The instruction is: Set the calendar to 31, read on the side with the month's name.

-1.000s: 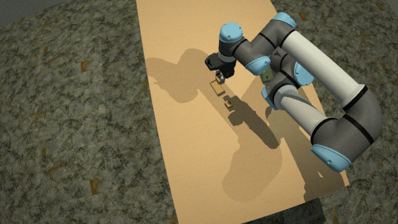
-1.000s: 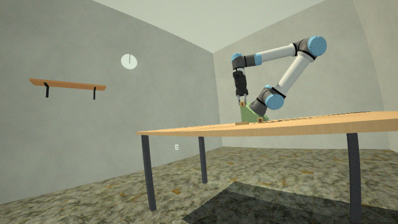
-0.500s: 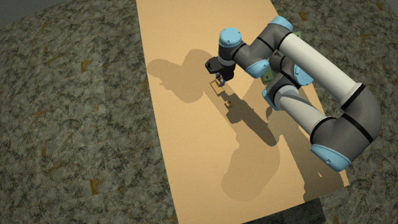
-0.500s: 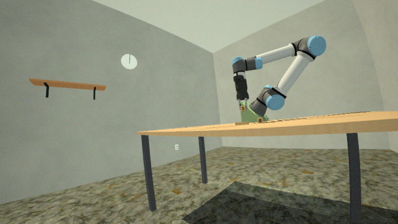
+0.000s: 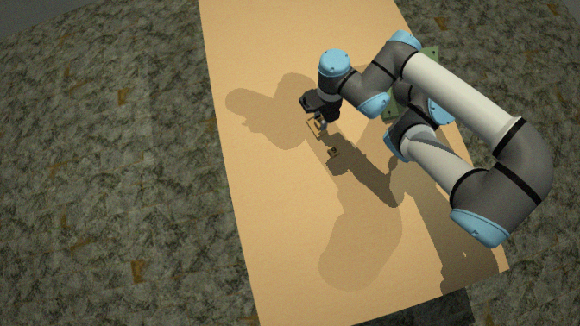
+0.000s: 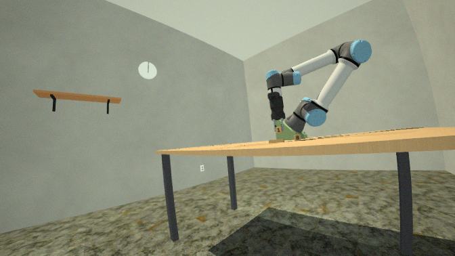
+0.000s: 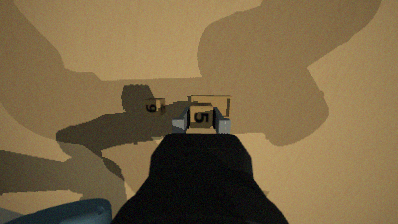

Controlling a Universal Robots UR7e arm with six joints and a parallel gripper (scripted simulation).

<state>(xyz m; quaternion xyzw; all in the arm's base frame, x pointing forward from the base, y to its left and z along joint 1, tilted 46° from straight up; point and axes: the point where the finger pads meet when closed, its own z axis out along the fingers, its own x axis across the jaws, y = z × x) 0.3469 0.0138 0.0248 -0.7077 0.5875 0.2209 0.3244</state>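
Now: the wooden tray 2 cm to the right of my hand and 7 cm below it.
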